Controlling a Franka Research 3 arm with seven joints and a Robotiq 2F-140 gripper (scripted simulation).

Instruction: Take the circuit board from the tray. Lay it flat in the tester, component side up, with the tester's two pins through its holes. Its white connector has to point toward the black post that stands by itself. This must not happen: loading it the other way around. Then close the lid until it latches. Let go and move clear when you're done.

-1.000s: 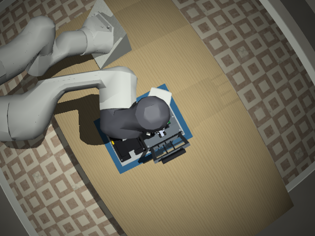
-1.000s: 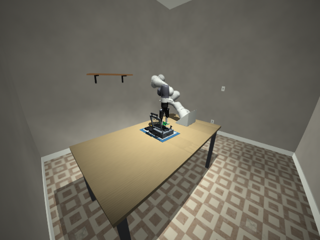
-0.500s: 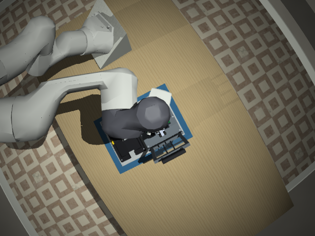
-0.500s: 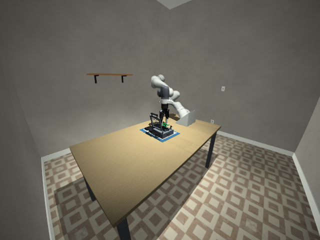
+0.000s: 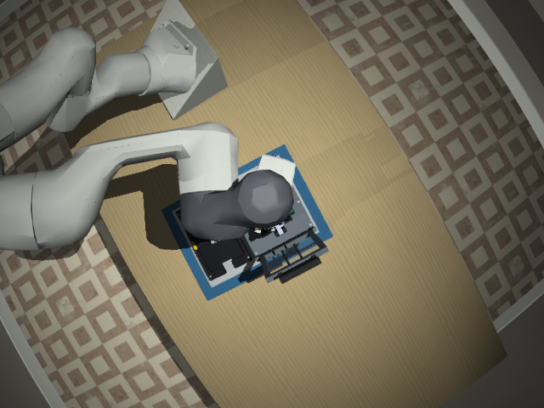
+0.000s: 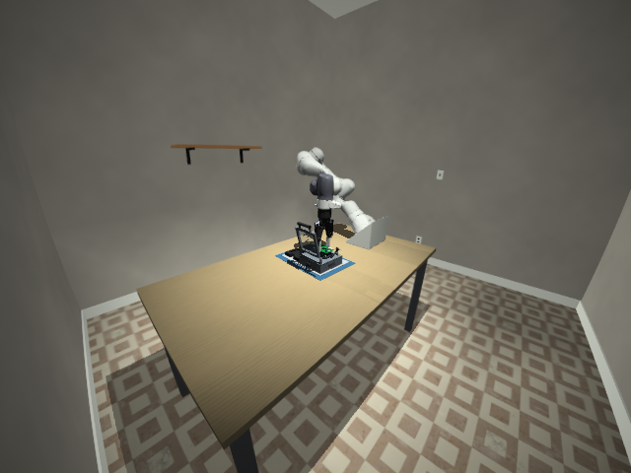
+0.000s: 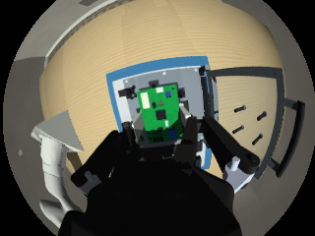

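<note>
Now: hand 1 cm short of the black nest, 1 cm to the right of it and 5 cm above it. Round my hand: green circuit board 2 cm below; then black post 5 cm behind, 6 cm to the left, 3 cm below; then tester lid 13 cm ahead, 1 cm to the right, 7 cm above.
</note>
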